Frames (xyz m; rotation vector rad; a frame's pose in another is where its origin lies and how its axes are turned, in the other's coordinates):
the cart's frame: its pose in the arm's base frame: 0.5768 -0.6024 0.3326 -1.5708 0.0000 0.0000
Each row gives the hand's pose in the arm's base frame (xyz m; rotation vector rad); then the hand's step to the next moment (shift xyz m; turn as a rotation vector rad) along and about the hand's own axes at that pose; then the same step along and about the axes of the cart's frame.
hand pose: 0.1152 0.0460 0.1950 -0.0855 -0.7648 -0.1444
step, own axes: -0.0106 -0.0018 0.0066 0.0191 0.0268 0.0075
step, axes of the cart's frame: -0.0123 0.0026 0.0001 0.0128 -0.0180 0.0255
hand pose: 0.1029 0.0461 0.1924 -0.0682 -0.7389 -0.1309
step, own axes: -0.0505 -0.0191 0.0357 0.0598 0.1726 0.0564
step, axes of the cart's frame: -0.0635 0.0075 -0.0103 0.0308 -0.0792 0.1712
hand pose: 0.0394 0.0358 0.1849 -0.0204 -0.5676 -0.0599
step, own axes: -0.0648 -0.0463 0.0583 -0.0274 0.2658 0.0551
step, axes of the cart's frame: -0.0887 -0.0144 -0.0408 -0.0361 -0.0310 0.2687
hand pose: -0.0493 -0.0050 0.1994 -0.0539 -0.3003 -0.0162
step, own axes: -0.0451 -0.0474 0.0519 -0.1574 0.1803 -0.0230
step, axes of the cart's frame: -0.0595 -0.0386 -0.0441 -0.1392 0.0777 0.1800
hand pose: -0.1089 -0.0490 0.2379 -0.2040 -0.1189 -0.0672
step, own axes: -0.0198 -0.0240 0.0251 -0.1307 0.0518 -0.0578
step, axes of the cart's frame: -0.0243 -0.0267 -0.0172 -0.1190 0.0827 0.0458
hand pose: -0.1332 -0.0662 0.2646 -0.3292 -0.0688 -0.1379
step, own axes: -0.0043 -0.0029 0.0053 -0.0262 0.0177 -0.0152
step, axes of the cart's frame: -0.0049 -0.0055 -0.0005 -0.0226 0.0223 0.0149
